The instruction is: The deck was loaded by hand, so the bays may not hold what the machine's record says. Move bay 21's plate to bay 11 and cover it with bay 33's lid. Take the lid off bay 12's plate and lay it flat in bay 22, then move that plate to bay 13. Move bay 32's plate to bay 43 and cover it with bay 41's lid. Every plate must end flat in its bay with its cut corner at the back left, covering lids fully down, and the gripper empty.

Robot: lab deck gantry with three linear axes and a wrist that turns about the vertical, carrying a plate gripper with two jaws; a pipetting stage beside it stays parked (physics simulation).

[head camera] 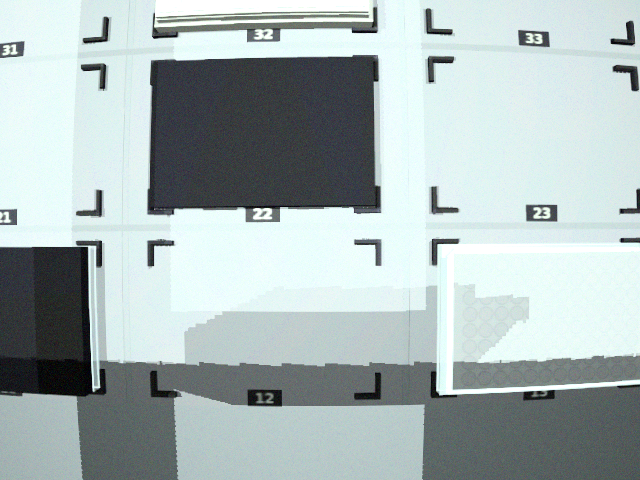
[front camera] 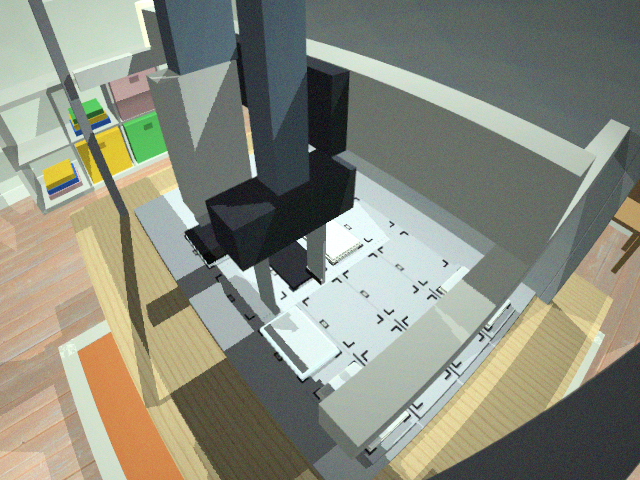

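Seen in the pictures: gripper, fingertip midpoint: point(front camera: 293, 290); robot's base, origin of the base link: point(front camera: 185, 236).
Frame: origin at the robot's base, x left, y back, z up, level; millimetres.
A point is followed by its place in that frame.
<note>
A clear plate point(front camera: 315, 335) @(z 14, x 71, y -407 mm) point(head camera: 558, 325) @(z 14, x 40, y -394 mm) lies flat in bay 13; which corner is cut is unclear. A dark lid point(front camera: 290, 264) @(z 8, x 141, y -239 mm) point(head camera: 263, 134) @(z 8, x 148, y -230 mm) lies flat in bay 22. In bay 11 a plate under a dark lid point(front camera: 205, 249) @(z 16, x 15, y -88 mm) point(head camera: 46, 304) @(z 17, x 53, y -106 mm) shows in part, with a pale rim at its right side. A white plate point(front camera: 341, 242) @(z 14, x 262, y -265 mm) point(head camera: 263, 10) @(z 14, x 218, y -230 mm) sits in bay 32, partly cut off in the head view. My gripper point(front camera: 295, 295) @(z 160, x 43, y -392 mm) is open and empty, its two jaws hanging over the front rows between the lid in bay 22 and the plate in bay 13. Bay 41 is hidden in the front view.
The long beige block point(front camera: 403, 366) @(z 400, x -38, y -621 mm) stands along the right side of the deck. A tall grey panel point(front camera: 413, 134) runs along the back. The grey housing point(front camera: 206, 134) @(z 387, x 7, y -290 mm) stands left of the gripper column. A thin grey post point(front camera: 103, 160) @(z 168, x -95, y 207 mm) crosses the left of the front view.
</note>
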